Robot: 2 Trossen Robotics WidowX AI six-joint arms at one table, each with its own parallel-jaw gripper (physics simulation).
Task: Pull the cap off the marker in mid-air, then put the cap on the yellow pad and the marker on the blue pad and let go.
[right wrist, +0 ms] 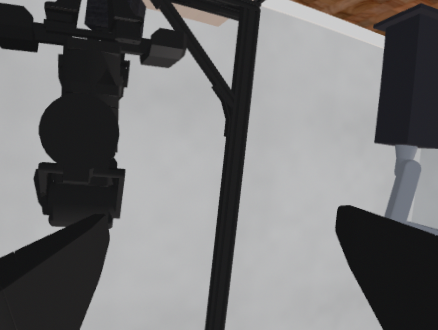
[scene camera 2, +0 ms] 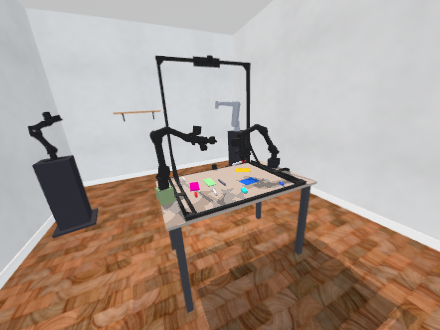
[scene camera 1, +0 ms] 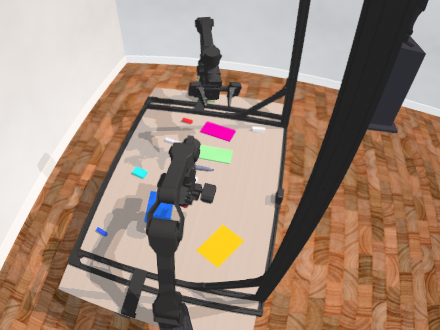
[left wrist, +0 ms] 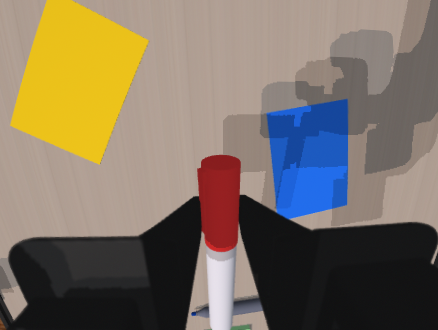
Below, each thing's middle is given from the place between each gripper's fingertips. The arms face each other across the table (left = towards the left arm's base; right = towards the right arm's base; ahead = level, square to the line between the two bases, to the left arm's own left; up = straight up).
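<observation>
The yellow pad [scene camera 1: 223,242] is 3 cm behind my right hand, 35 cm to the left of it and 35 cm below it. The blue pad [left wrist: 309,145], counted from my right hand, is 22 cm ahead, 21 cm to the left and 35 cm below.
The yellow pad is 140 mm below my left hand, 120 mm behind it and 100 mm to the left of it. Relative to the blue pad, my left hand is 140 mm above, 130 mm short of it and 50 mm to the left of it. By its middle, the blue pad is nearer to my left hand than to my right hand; by its middle, the yellow pad is likewise nearer to my left hand than to my right hand.
</observation>
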